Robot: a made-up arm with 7 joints. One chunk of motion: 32 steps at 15 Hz.
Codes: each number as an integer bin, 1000 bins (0 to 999) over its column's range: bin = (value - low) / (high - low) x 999, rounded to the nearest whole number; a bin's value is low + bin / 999 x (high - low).
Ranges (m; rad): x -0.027..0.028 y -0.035..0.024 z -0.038..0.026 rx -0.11..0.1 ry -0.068..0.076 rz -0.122..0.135
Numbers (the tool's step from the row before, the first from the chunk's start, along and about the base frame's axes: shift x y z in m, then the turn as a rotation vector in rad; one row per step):
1: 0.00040 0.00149 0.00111 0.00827 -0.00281 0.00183
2: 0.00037 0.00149 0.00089 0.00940 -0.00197 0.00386
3: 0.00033 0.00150 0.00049 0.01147 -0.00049 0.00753
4: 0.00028 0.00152 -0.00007 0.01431 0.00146 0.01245
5: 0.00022 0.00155 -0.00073 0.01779 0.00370 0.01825
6: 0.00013 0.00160 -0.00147 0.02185 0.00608 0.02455
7: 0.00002 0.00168 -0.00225 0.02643 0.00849 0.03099
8: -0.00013 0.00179 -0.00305 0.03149 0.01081 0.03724
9: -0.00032 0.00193 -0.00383 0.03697 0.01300 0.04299
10: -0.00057 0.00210 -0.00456 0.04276 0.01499 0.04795
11: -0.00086 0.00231 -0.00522 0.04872 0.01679 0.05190
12: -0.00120 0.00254 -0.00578 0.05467 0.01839 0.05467
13: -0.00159 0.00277 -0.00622 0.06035 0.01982 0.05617
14: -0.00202 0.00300 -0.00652 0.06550 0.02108 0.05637
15: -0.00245 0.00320 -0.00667 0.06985 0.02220 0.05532
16: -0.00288 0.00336 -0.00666 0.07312 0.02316 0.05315
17: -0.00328 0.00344 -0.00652 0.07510 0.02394 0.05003
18: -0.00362 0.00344 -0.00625 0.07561 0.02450 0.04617
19: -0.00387 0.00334 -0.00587 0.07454 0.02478 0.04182
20: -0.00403 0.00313 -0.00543 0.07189 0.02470 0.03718
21: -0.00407 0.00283 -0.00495 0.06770 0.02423 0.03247
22: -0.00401 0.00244 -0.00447 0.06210 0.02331 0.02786
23: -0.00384 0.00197 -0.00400 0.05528 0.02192 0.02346
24: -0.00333 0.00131 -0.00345 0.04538 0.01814 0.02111
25: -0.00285 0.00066 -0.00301 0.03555 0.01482 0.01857
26: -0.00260 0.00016 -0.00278 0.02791 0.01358 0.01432
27: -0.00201 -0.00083 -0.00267 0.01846 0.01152 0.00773
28: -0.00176 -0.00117 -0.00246 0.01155 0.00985 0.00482
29: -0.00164 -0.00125 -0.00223 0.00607 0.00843 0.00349
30: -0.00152 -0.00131 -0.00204 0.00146 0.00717 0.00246
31: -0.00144 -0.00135 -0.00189 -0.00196 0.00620 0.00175
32: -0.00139 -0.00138 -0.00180 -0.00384 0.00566 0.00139
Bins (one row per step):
1: 498 618 610 563 452 481
2: 497 618 607 568 458 489
3: 496 618 601 578 468 504
4: 496 618 592 591 482 523
5: 494 619 582 608 497 545
6: 493 620 570 627 514 570
7: 491 621 558 649 531 595
8: 488 623 546 673 547 619
9: 485 625 533 699 562 641
10: 480 628 522 727 576 661
11: 475 632 512 755 588 676
12: 469 636 503 783 599 687
13: 462 640 496 810 609 693
14: 454 643 491 835 618 693
15: 446 647 489 856 626 689
16: 438 650 489 871 632 681
17: 431 651 491 881 638 669
18: 425 651 496 883 642 654
19: 420 649 502 878 644 637
20: 417 646 508 865 643 619
21: 416 641 516 845 640 600
22: 418 634 523 819 633 583
23: 421 626 531 786 624 565
24: 430 615 539 739 598 556
25: 439 604 546 692 575 546
26: 443 595 550 656 566 530
27: 454 579 551 611 552 504
28: 458 573 555 578 540 493
29: 461 571 558 552 530 488
30: 463 570 561 530 521 484
31: 464 570 564 514 515 481
32: 465 569 565 505 511 480

